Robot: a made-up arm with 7 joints.
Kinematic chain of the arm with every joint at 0, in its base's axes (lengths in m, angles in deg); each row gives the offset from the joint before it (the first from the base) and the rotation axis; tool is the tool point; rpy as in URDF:
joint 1: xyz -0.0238 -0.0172 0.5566 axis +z
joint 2: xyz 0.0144 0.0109 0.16 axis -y
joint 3: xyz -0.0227 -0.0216 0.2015 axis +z
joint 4: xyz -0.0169 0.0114 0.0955 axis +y
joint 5: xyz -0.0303 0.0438 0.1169 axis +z
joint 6: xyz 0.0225 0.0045 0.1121 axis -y
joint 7: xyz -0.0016 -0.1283 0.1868 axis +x
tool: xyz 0.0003 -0.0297 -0.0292 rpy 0 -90 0
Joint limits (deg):
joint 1: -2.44..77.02
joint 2: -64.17..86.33
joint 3: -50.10..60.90
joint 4: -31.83..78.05
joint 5: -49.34..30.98
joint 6: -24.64..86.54
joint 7: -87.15..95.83
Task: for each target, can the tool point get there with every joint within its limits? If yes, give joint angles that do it. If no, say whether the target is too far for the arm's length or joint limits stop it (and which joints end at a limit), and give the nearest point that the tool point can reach.
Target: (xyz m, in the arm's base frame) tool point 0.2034 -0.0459 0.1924
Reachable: no: joint limits stop it (at a limit: joint 1, joint 2, joint 4, joint 5, joint 6, joint 7) | nearest point 0.3861 -0.0514 0.4570 | short by 0.322 m
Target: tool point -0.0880 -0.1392 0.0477
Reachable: no: joint limits stop it (at a limit: joint 2, joint 4, joint 5, joint 6, joint 7) | nearest point -0.1956 -0.3437 0.3290 | short by 0.364 m
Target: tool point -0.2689 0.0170 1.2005
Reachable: yes | joints 4.09 60.98 23.43 63.48 -0.17 -5.86 42.83
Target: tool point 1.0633 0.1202 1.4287
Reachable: no: too far | nearest point 0.6275 0.0651 1.1394 | short by 0.526 m
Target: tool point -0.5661 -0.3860 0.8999
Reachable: yes | joints 37.87 60.78 -11.40 19.06 -39.82 63.74 -48.39
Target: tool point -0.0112 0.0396 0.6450
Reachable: no: joint limits stop it (at a limit: joint 2, joint 4, joint 5, joint 6) | nearest point 0.0627 0.3728 0.5281 | short by 0.361 m
